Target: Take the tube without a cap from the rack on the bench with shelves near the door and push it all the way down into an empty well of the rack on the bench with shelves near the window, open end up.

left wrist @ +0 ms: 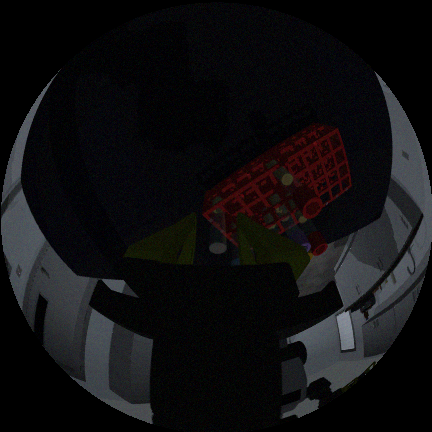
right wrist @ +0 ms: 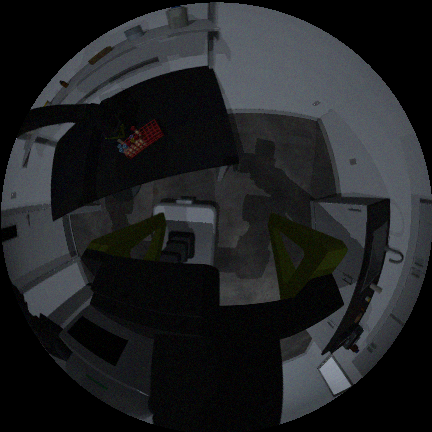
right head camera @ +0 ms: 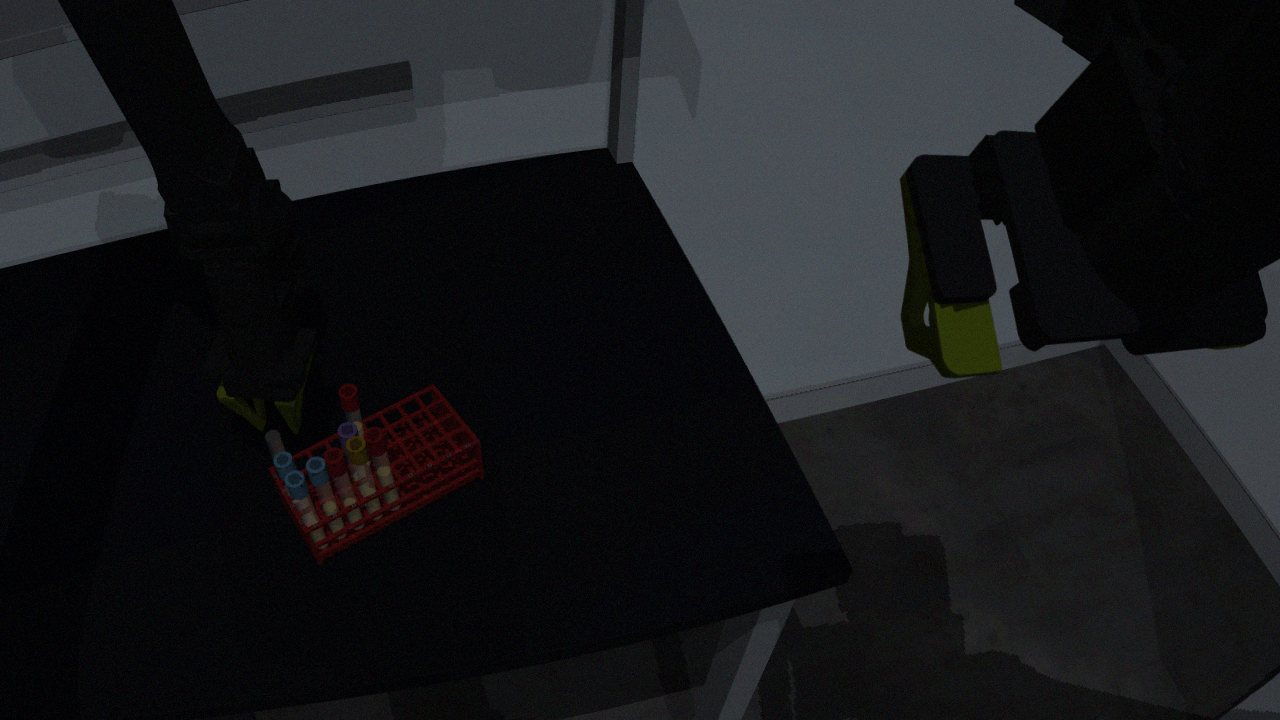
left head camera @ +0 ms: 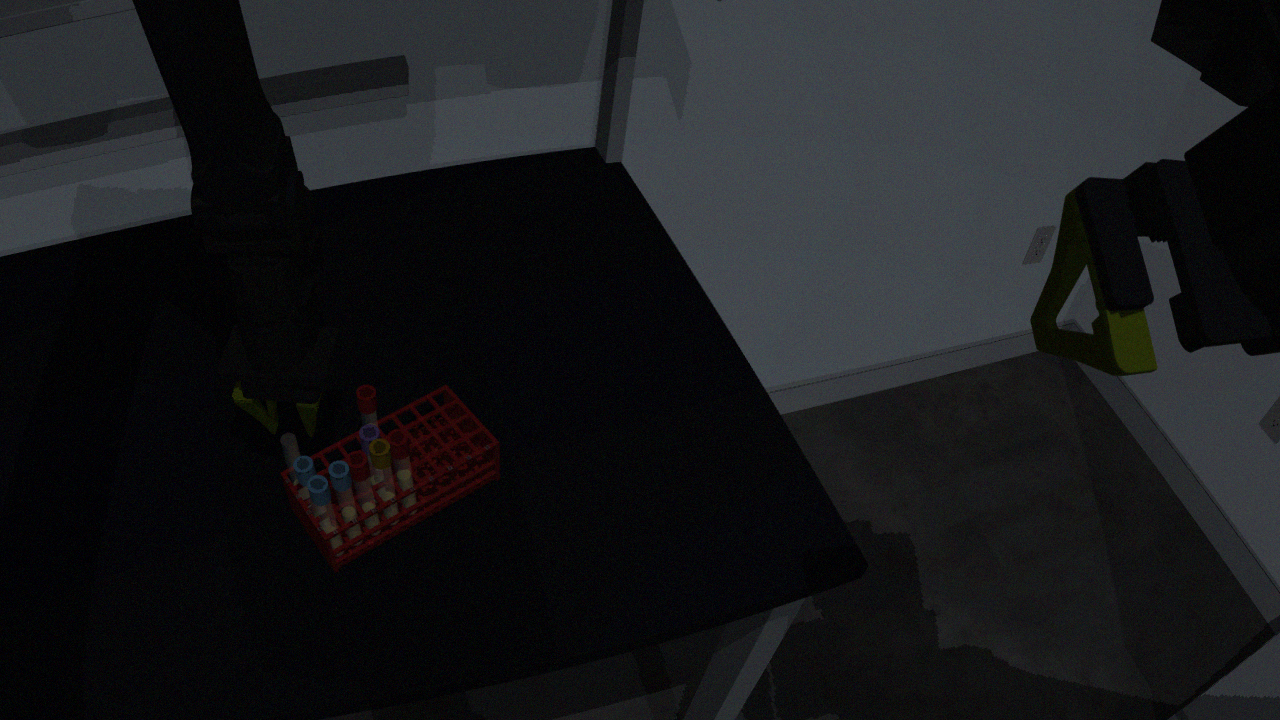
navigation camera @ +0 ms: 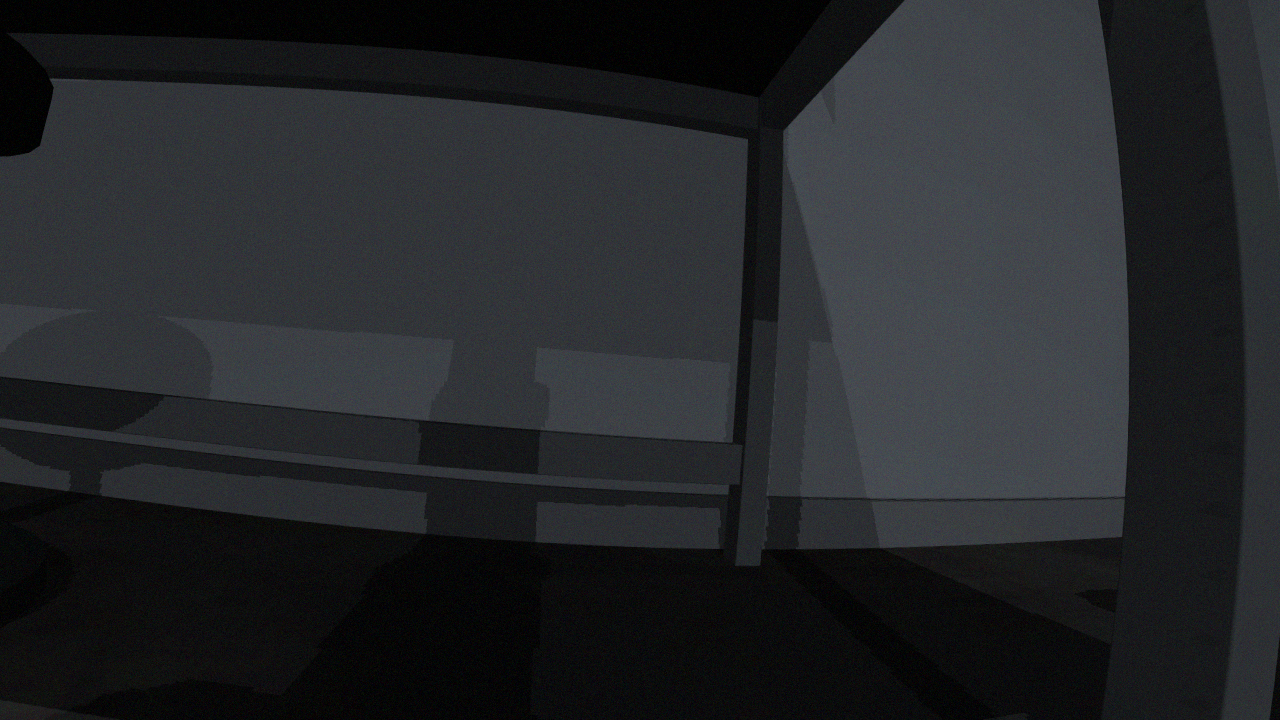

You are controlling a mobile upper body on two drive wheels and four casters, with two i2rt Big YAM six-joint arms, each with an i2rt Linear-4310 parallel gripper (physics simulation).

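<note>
The red rack (left head camera: 498, 458) (right head camera: 480, 456) stands on the dark bench (left head camera: 581, 295) (right head camera: 572, 295) with capped tubes in it. The tube without a cap (left head camera: 289, 444) (right head camera: 273, 440) (left wrist: 217, 247) stands upright in the rack's far left corner, beside blue-capped tubes (left head camera: 339, 470) (right head camera: 315, 465). My left gripper (left head camera: 293, 432) (right head camera: 279, 429) (left wrist: 216, 218) is partly open, pointing down, with its fingertips at or just above the uncapped tube's top. In the left wrist view the tube shows between the fingers, not gripped. My right gripper (right wrist: 216, 218) is wide open and empty, off the bench's right side. The other rack cannot be made out.
A red-capped tube (left head camera: 366, 399) (right head camera: 349, 397) stands tall close to the right of my left gripper. Purple (left head camera: 369, 434) and yellow (left head camera: 380, 447) caps are nearby. A shelf post (left head camera: 617, 89) (right head camera: 625, 89) rises at the bench's back corner. A white wall stands beyond.
</note>
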